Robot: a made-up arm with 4 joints.
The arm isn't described. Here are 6 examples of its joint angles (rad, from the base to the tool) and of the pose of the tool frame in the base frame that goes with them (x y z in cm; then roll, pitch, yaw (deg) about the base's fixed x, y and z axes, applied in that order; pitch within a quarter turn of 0, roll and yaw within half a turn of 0).
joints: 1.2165 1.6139 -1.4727 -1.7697
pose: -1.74 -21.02 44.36 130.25 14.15 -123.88
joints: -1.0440 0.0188 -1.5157 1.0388
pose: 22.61 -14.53 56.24 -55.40 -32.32 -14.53
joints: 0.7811 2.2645 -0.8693 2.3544
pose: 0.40 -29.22 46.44 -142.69 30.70 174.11
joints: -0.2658 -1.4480 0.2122 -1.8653
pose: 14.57 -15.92 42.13 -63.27 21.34 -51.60
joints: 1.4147 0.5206 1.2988 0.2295
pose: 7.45 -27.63 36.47 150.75 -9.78 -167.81
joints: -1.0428 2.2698 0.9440 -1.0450
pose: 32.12 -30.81 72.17 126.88 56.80 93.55
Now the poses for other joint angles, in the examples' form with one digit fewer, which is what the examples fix.
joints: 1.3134 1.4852 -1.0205 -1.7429
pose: -5.0 -21.2 47.6 121.5 38.5 -110.0
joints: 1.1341 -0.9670 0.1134 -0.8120
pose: 10.8 -12.0 42.0 -131.5 29.3 -139.6
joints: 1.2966 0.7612 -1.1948 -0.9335
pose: -1.5 -22.0 47.2 73.6 66.2 -83.7
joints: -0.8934 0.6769 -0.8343 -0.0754
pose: 21.7 -16.7 64.5 -4.3 21.1 -17.6
